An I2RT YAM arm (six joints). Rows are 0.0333 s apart.
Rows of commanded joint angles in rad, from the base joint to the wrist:
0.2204 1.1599 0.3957 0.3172 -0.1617 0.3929
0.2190 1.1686 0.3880 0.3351 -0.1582 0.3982
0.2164 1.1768 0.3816 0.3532 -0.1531 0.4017
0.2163 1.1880 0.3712 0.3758 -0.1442 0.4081
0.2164 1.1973 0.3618 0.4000 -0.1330 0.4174
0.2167 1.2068 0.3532 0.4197 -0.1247 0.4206
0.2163 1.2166 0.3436 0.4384 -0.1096 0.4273
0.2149 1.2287 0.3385 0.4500 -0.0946 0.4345
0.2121 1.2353 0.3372 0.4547 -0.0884 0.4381
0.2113 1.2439 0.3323 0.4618 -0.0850 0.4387
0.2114 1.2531 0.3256 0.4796 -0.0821 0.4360
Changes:
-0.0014 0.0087 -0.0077 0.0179 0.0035 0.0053
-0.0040 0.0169 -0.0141 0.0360 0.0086 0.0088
-0.0041 0.0281 -0.0245 0.0586 0.0175 0.0152
-0.0040 0.0374 -0.0339 0.0828 0.0287 0.0245
-0.0037 0.0469 -0.0425 0.1025 0.0370 0.0277
-0.0041 0.0567 -0.0521 0.1212 0.0521 0.0344
-0.0055 0.0688 -0.0572 0.1328 0.0671 0.0416
-0.0083 0.0754 -0.0585 0.1375 0.0733 0.0452
-0.0091 0.0840 -0.0634 0.1446 0.0767 0.0458
-0.0090 0.0932 -0.0701 0.1624 0.0796 0.0431

